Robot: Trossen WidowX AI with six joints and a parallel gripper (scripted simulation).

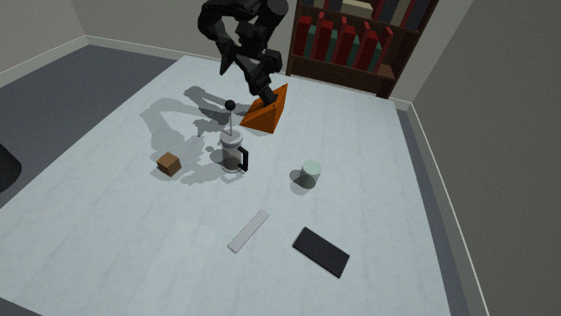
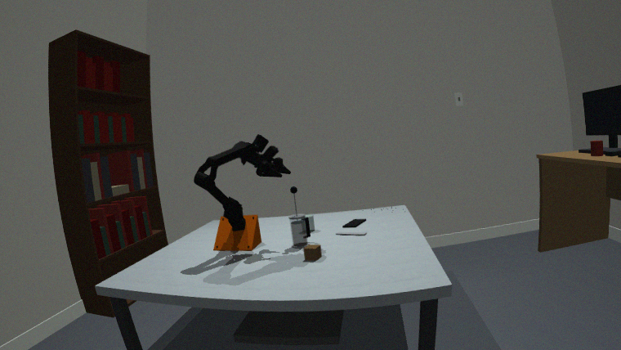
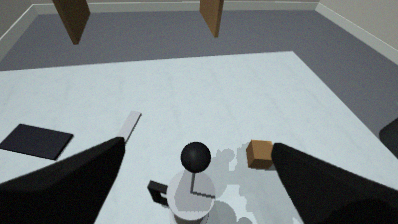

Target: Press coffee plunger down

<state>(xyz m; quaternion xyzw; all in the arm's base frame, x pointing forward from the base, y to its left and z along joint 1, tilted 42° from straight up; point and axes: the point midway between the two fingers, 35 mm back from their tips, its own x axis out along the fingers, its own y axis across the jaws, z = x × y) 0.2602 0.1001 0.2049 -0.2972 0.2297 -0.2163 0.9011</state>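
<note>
The glass coffee press is 200 mm below my gripper tip, 30 mm ahead of it and 10 mm to the left of it. Also, from my gripper tip: black slab (320 mm to the left, 320 mm below, 270 mm ahead).
</note>
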